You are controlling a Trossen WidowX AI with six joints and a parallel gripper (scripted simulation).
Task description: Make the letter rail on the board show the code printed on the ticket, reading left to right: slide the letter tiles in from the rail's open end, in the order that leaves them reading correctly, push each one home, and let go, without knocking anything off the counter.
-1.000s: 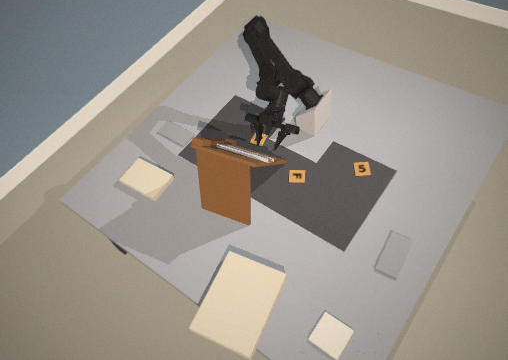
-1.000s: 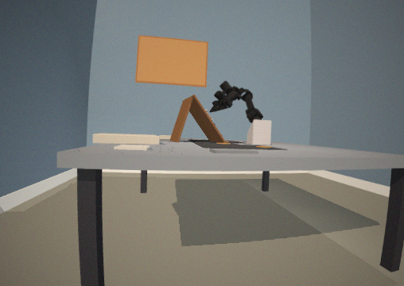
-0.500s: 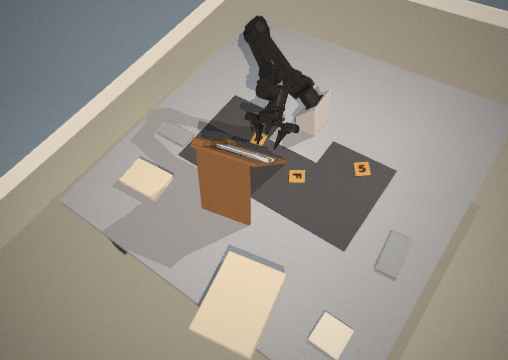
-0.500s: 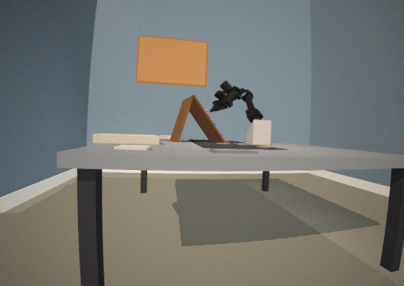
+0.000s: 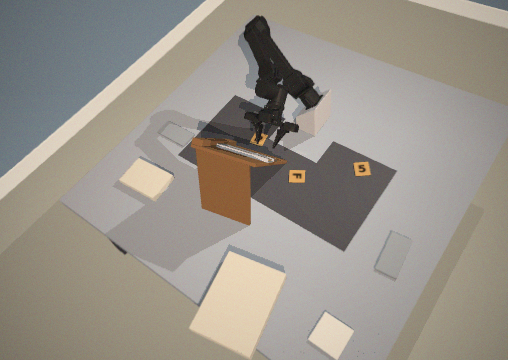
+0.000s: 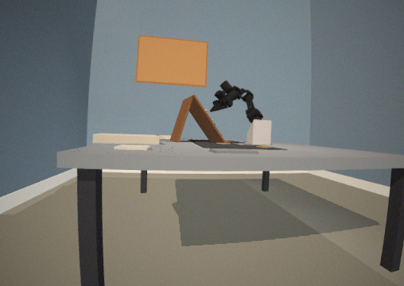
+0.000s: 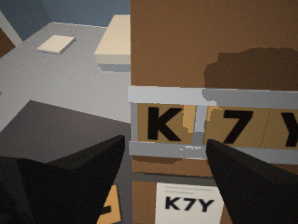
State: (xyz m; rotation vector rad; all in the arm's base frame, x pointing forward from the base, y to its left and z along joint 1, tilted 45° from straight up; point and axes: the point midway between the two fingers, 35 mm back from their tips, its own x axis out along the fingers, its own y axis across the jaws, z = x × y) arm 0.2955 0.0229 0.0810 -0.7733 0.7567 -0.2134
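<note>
My gripper tip is now 30 mm short of the k tile and 30 mm above it. Also, from my gripper tip: white ticket: 110 mm below, 40 mm to the right, 20 mm behind; then f tile: 190 mm below, 90 mm to the left, 40 mm behind; then y tile: 120 mm to the right, 40 mm ahead, 30 mm below.
</note>
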